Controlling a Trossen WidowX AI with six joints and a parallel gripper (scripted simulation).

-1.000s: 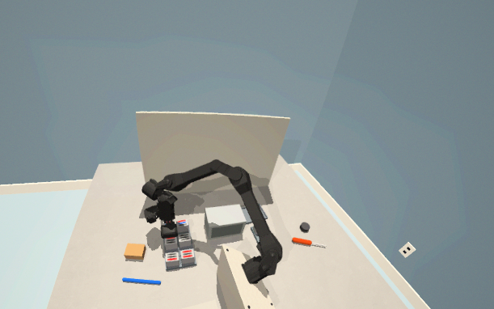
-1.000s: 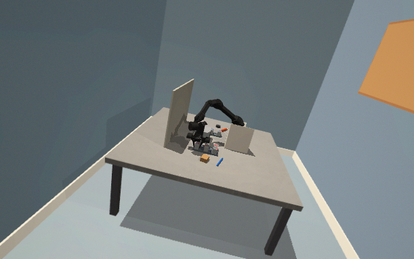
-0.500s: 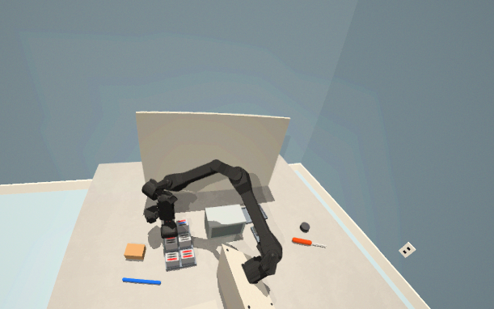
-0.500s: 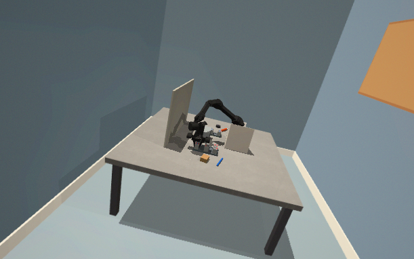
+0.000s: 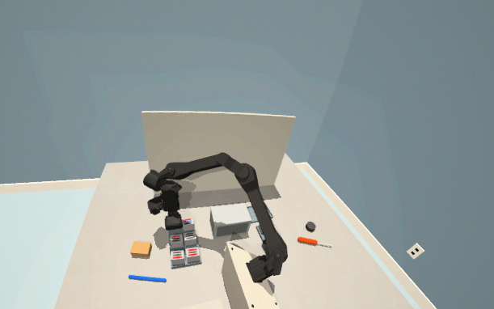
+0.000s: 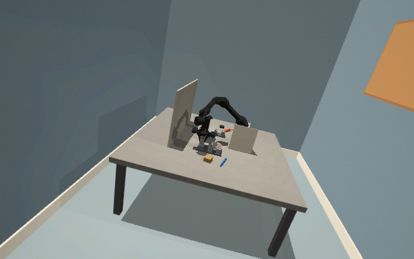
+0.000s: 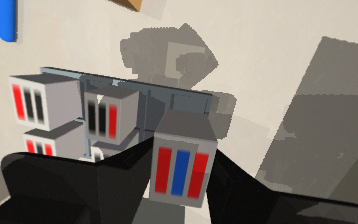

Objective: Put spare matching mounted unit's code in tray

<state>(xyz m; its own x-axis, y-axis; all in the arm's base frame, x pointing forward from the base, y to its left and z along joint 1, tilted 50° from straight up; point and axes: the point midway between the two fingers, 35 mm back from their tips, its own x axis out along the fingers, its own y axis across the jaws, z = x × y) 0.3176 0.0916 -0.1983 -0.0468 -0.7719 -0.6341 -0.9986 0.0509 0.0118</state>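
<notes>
My gripper tip is 410 mm to the left of the flat grey tray and 60 mm above it. Round my gripper tip: grey mounted unit (40 mm behind, 230 mm to the right, 20 mm below); then orange block (80 mm behind, 150 mm to the left, 50 mm below); then grey spare block (20 mm above).
</notes>
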